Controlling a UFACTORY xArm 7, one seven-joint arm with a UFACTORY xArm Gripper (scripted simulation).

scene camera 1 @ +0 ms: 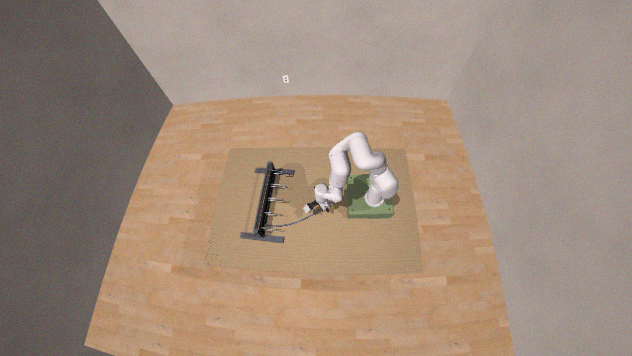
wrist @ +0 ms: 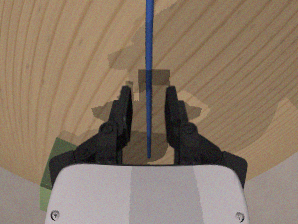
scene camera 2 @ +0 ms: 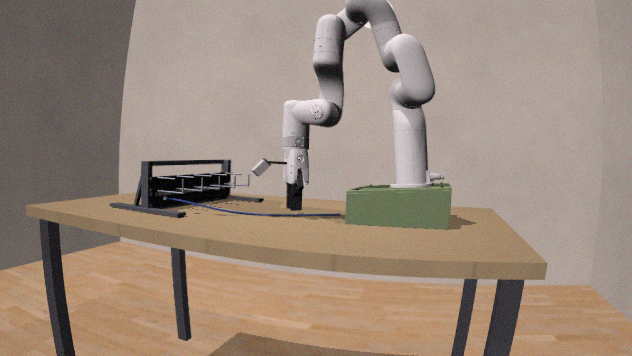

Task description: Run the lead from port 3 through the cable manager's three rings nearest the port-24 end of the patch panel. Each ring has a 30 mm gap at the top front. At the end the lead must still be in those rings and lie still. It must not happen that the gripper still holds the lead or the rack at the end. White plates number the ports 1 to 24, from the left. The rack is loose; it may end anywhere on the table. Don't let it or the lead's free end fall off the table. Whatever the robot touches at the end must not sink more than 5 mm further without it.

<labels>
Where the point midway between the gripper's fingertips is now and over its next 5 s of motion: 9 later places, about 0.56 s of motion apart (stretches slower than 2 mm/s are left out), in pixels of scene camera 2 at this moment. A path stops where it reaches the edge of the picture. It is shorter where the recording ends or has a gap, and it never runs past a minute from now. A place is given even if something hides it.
My gripper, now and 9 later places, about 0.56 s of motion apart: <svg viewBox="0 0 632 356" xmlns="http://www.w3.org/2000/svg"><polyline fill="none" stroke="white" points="293,209 293,212 293,213 293,215 293,216 293,214 293,210 293,204 293,202 284,193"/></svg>
</labels>
